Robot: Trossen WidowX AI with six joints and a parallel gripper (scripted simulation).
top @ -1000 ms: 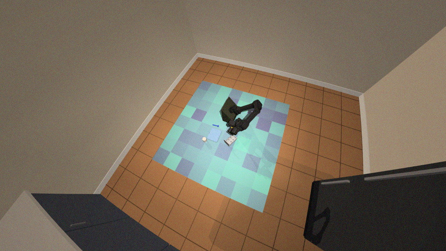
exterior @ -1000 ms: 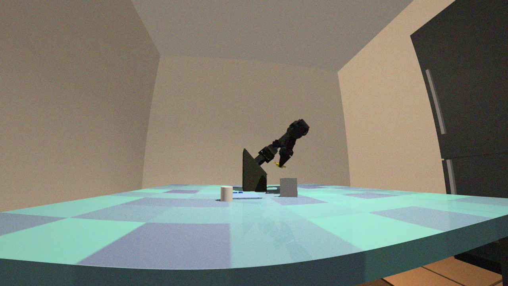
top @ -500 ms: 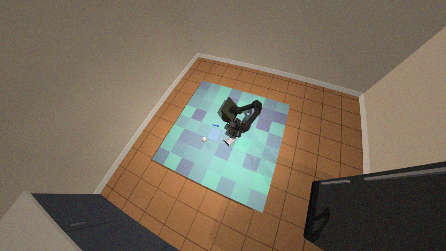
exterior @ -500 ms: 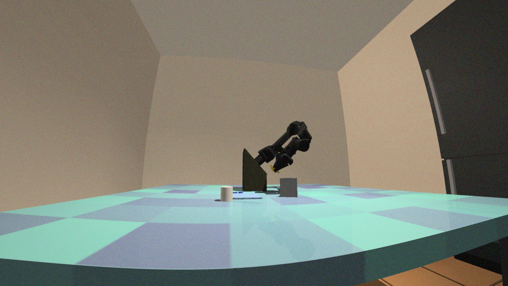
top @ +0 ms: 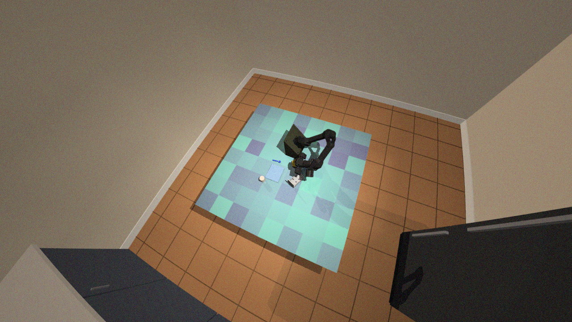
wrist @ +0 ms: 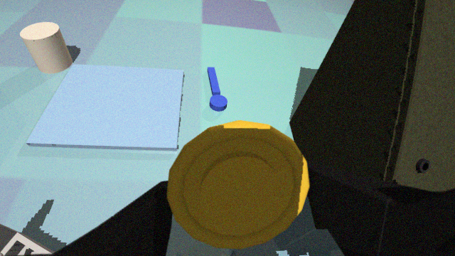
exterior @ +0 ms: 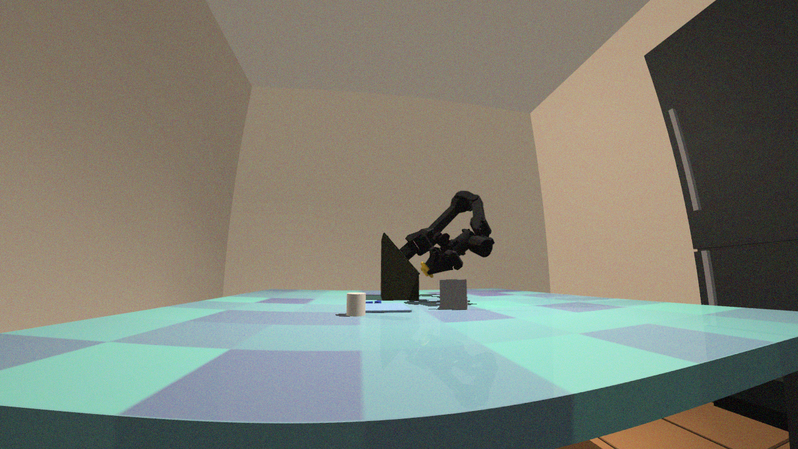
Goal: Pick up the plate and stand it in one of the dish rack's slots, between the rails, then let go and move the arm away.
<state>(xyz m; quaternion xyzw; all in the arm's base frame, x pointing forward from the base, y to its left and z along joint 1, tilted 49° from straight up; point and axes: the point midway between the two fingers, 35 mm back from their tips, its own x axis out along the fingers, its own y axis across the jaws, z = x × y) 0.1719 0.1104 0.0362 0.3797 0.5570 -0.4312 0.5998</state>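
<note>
My gripper tip is 9 cm short of the dish rack, 8 cm to the right of it and 8 cm above it. From my gripper tip the other things lie so: light blue mat 13 cm to the right, 13 cm ahead, 10 cm below; blue spoon 17 cm to the right, 10 cm below, 2 cm ahead; yellow plate 1 cm to the left, 1 cm above.
</note>
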